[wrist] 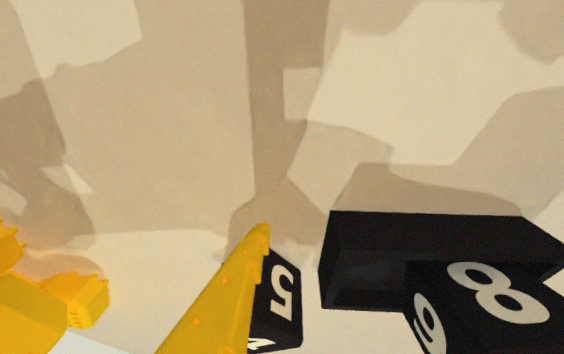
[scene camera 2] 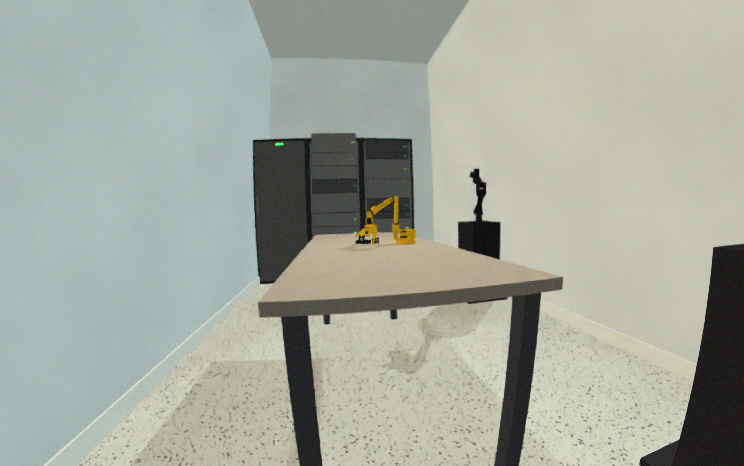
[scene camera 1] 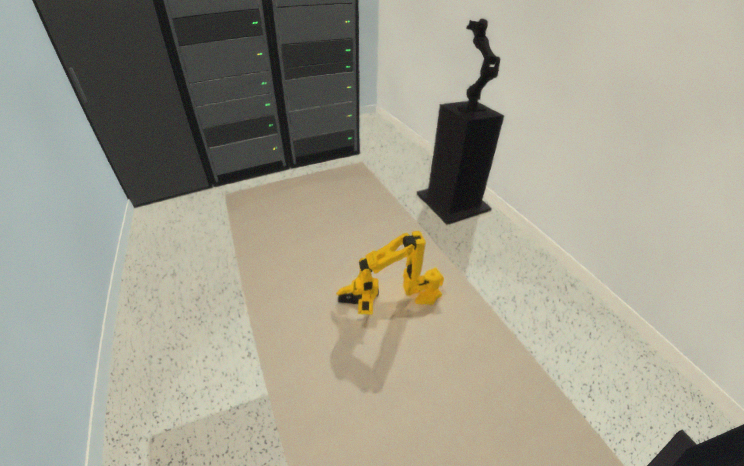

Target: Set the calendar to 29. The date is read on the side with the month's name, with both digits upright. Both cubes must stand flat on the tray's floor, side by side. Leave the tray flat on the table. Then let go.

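My gripper (scene camera 1: 355, 301) (scene camera 2: 366, 237) is low over the table. In the wrist view one notched yellow jaw (wrist: 225, 295) shows, its tip left of the black tray (wrist: 425, 232); the other jaw is out of the picture, so the gripper is open. The tray also shows as black shapes in scene camera 1 (scene camera 1: 347, 298) and scene camera 2 (scene camera 2: 362, 240). A black cube (wrist: 480, 310) with a white 8 is at the tray's right part; a left-face digit is partly visible. Another black cube (wrist: 287, 300), showing a 5, stands left of the tray, partly behind the jaw. The month's name does not show.
The arm's yellow base (scene camera 1: 429, 285) (scene camera 2: 406, 236) stands on the table (scene camera 1: 439, 384) (scene camera 2: 406, 274) near its right edge. Yellow parts (wrist: 75, 300) show at the wrist view's lower left. A black pedestal (scene camera 1: 463, 164) with a black arm stands beyond the table.
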